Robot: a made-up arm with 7 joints. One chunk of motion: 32 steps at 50 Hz.
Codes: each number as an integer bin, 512 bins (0 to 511) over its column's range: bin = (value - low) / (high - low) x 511, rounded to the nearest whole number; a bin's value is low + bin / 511 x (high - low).
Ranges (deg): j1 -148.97..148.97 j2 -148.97..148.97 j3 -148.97..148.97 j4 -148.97..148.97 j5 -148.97..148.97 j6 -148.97..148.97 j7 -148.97..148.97
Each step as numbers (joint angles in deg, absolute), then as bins.
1 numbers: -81.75 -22.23 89.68 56.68 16.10 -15.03 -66.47
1 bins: 115 217 409 353 283 230 141
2 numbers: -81.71 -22.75 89.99 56.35 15.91 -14.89 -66.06
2 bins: 115 216 410 352 283 230 142
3 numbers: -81.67 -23.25 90.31 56.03 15.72 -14.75 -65.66
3 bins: 115 216 410 352 282 230 143
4 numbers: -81.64 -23.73 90.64 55.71 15.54 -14.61 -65.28
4 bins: 115 215 411 351 282 230 144
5 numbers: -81.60 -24.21 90.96 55.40 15.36 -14.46 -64.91
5 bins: 116 214 412 351 282 231 144
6 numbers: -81.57 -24.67 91.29 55.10 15.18 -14.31 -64.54
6 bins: 116 213 412 350 282 231 145
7 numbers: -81.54 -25.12 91.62 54.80 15.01 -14.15 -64.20
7 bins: 116 212 413 349 281 231 145
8 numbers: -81.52 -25.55 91.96 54.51 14.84 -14.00 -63.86
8 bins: 116 212 413 349 281 231 146
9 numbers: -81.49 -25.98 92.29 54.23 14.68 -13.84 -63.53
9 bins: 116 211 414 349 281 232 147
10 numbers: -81.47 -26.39 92.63 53.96 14.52 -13.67 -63.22
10 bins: 116 210 414 348 280 232 147
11 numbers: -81.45 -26.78 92.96 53.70 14.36 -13.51 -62.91
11 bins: 116 210 415 348 280 232 148
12 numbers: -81.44 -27.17 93.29 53.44 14.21 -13.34 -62.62
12 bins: 116 209 416 347 280 233 148
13 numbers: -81.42 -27.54 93.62 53.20 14.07 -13.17 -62.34
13 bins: 116 208 416 347 280 233 149
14 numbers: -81.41 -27.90 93.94 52.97 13.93 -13.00 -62.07
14 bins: 116 208 417 346 279 233 149
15 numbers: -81.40 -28.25 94.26 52.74 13.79 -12.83 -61.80
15 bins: 116 207 417 346 279 233 150
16 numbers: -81.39 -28.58 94.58 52.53 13.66 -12.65 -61.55
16 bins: 116 206 418 346 279 234 150
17 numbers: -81.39 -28.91 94.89 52.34 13.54 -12.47 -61.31
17 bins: 116 206 418 345 279 234 150
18 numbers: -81.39 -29.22 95.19 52.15 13.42 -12.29 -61.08
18 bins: 116 205 419 345 279 234 151
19 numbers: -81.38 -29.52 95.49 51.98 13.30 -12.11 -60.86
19 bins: 116 205 419 345 278 235 151
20 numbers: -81.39 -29.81 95.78 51.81 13.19 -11.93 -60.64
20 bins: 116 204 420 344 278 235 151
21 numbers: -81.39 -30.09 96.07 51.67 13.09 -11.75 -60.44
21 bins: 116 204 420 344 278 235 152
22 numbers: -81.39 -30.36 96.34 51.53 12.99 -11.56 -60.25
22 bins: 116 203 421 344 278 236 152
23 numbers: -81.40 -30.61 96.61 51.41 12.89 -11.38 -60.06
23 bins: 116 203 421 344 278 236 152
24 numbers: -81.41 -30.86 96.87 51.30 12.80 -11.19 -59.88
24 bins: 116 203 422 343 277 236 153
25 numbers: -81.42 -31.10 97.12 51.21 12.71 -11.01 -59.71
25 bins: 116 202 422 343 277 237 153
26 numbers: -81.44 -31.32 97.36 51.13 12.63 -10.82 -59.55
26 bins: 116 202 422 343 277 237 153
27 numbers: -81.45 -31.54 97.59 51.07 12.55 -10.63 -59.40
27 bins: 116 201 423 343 277 237 154
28 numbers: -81.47 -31.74 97.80 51.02 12.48 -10.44 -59.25
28 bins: 116 201 423 343 277 238 154
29 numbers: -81.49 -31.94 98.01 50.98 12.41 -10.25 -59.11
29 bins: 116 201 424 343 277 238 154
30 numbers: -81.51 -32.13 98.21 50.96 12.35 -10.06 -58.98
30 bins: 116 200 424 343 277 238 154
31 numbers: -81.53 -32.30 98.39 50.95 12.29 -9.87 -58.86
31 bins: 116 200 424 343 277 239 155
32 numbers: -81.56 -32.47 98.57 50.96 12.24 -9.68 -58.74
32 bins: 116 200 425 343 276 239 155
